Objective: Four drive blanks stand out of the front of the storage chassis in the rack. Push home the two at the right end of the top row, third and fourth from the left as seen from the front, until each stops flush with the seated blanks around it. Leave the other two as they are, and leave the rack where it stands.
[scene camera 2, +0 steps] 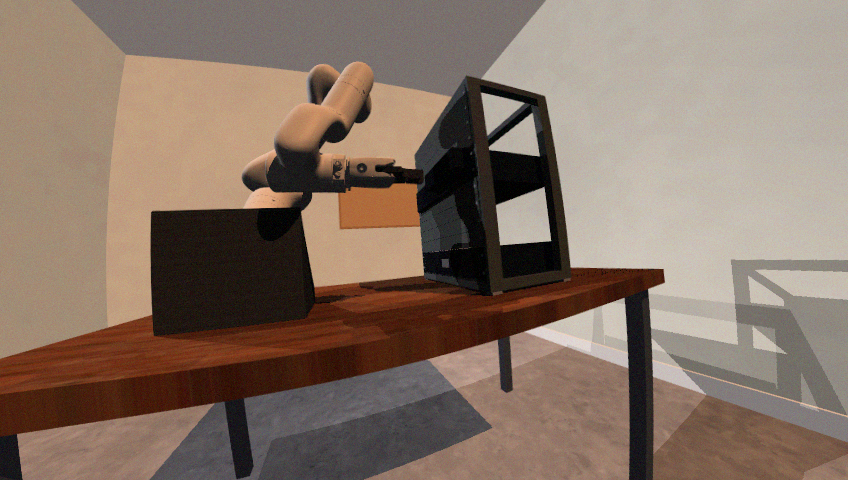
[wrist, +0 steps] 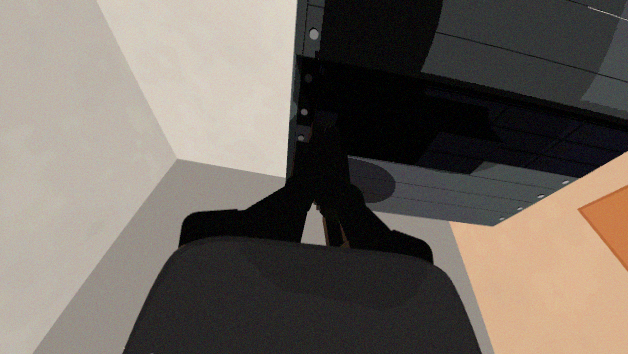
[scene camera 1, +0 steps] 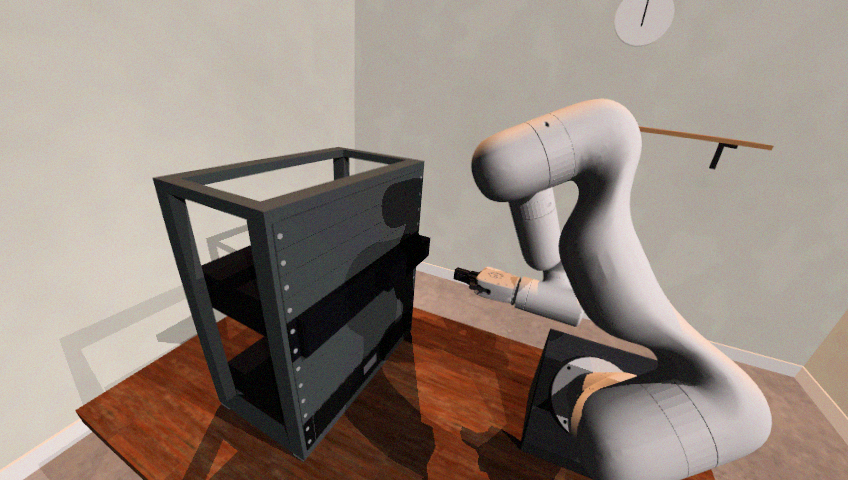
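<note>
The grey rack (scene camera 1: pixel 270 297) (scene camera 2: pixel 483 178) stands upright on the table. The black storage chassis (scene camera 1: pixel 351 297) (scene camera 2: pixel 514 166) (wrist: pixel 530 130) crosses its middle. Dark blanks (scene camera 1: pixel 420 248) stand out at the chassis's right end, as seen from the front. Shadow hides the seams between them, so I cannot tell each blank or how far each stands out. My gripper (scene camera 1: pixel 457 274) (scene camera 2: pixel 419 176) (wrist: pixel 319 142) is shut and empty, pointing level at the rack. In scene camera 1 it is apart from the blanks. In the wrist view its tips overlap the dark chassis near the left edge; contact cannot be seen.
Grey panels (scene camera 1: pixel 333 237) (wrist: pixel 425 192) fill the rack front above the chassis. Another dark unit with a pale label (scene camera 1: pixel 370 364) (scene camera 2: pixel 445 262) sits low in the rack. The arm's dark pedestal (scene camera 1: pixel 538 386) (scene camera 2: pixel 226 267) stands on the wooden table (scene camera 1: pixel 452 380) (scene camera 2: pixel 386 356), facing the rack.
</note>
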